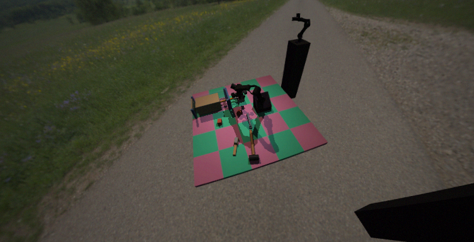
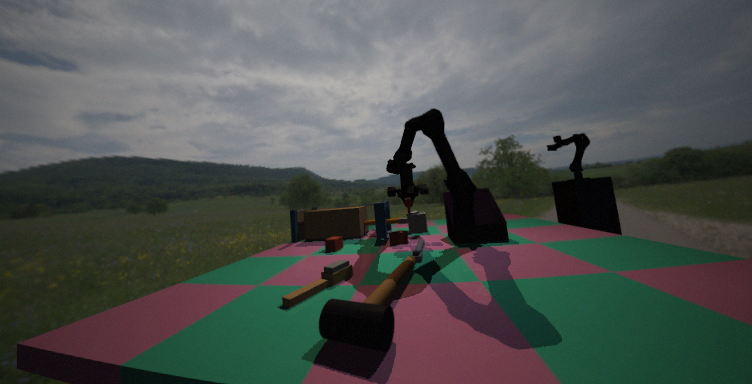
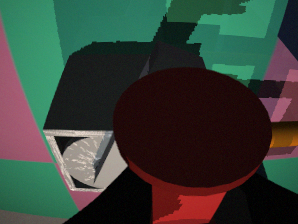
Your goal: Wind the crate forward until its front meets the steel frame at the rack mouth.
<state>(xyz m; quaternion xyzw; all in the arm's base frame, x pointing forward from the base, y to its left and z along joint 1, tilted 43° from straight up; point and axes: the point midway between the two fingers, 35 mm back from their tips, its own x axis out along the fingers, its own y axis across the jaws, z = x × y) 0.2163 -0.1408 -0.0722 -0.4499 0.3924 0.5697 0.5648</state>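
Now: the grey winch 100 mm below my gripper tip, 90 mm to the right of it and 50 mm behind it. The rest, counted from my gripper tip: red knob: 20 mm to the left; frame: 130 mm ahead, 80 mm to the right, 30 mm below; winch handle: 30 mm below, 20 mm to the right, 10 mm behind.
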